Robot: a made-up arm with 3 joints. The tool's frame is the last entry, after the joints.
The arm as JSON. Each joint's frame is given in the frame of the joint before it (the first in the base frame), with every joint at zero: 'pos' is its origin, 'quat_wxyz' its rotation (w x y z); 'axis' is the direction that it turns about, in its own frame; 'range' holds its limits. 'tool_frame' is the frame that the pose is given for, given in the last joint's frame.
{
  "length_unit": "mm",
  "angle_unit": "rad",
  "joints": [
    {
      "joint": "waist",
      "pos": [
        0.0,
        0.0,
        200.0
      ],
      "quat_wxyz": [
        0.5,
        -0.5,
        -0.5,
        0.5
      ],
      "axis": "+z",
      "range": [
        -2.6,
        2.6
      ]
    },
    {
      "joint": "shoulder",
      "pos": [
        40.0,
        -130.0,
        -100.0
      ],
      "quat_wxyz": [
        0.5,
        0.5,
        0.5,
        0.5
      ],
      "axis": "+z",
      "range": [
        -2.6,
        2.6
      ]
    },
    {
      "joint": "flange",
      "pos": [
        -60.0,
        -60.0,
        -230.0
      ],
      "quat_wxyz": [
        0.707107,
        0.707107,
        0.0,
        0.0
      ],
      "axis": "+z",
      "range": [
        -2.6,
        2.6
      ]
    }
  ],
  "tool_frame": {
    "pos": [
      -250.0,
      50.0,
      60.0
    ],
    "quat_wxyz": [
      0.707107,
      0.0,
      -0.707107,
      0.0
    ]
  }
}
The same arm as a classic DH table. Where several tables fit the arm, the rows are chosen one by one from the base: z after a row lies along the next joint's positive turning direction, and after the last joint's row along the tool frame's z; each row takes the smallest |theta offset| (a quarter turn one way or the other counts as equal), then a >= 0, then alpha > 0; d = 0 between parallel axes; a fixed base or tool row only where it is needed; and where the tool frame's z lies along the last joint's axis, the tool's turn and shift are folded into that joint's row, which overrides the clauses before.
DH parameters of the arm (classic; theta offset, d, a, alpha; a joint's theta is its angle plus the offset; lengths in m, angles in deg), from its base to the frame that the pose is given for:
base (fixed): -90 0.2 0 90
waist: 90 -0.1 0.13 -90
shoulder: 0 -0.19 0.06 -90
flange: -90 0.12 0.05 -90
tool (fixed): -90 0.25 0 0
Joint limits (deg, base to tool): -148.97..148.97 -148.97..148.97 -148.97..148.97

